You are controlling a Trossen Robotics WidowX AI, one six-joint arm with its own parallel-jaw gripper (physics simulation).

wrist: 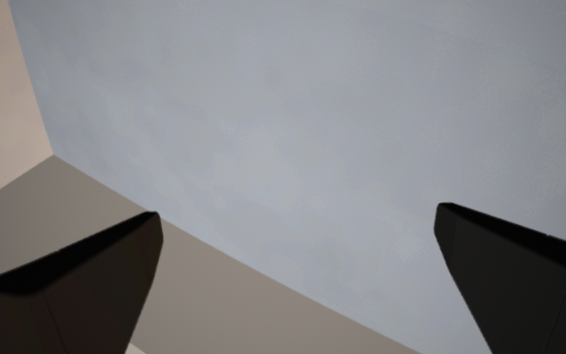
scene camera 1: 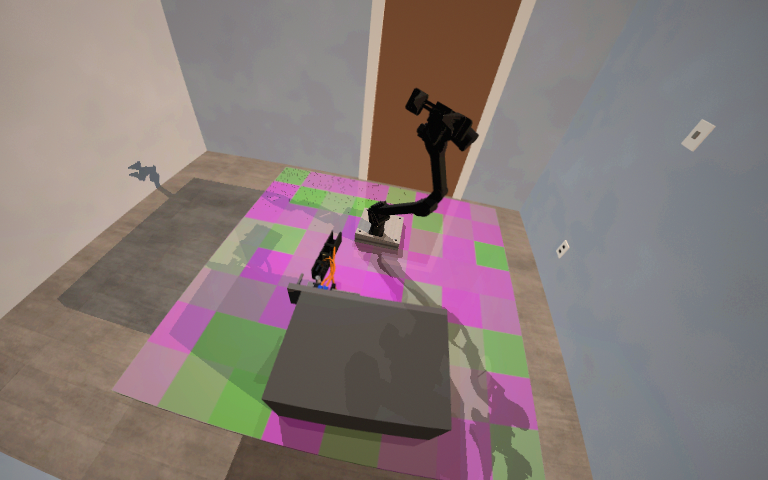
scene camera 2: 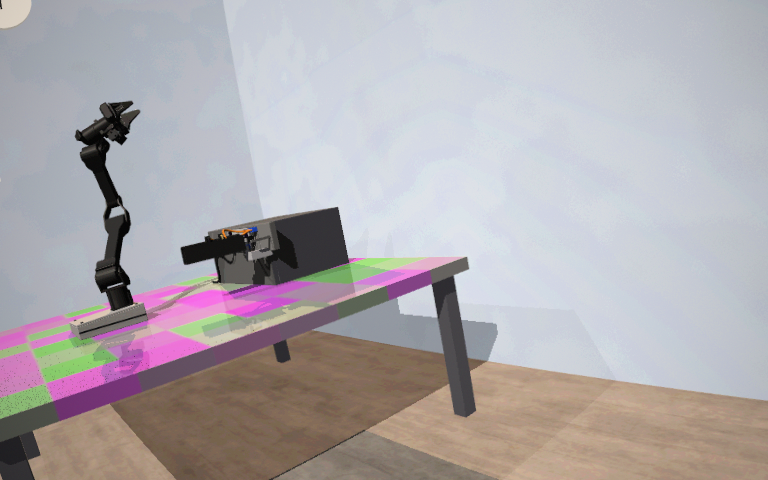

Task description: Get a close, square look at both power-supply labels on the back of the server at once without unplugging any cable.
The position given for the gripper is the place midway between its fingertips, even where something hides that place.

The gripper (scene camera 1: 427, 108) is open, with nothing in its grasp. Also in view: a black bar (scene camera 2: 210, 249).
The gripper also shows in the wrist view (wrist: 299, 222) and in scene camera 2 (scene camera 2: 136, 106).
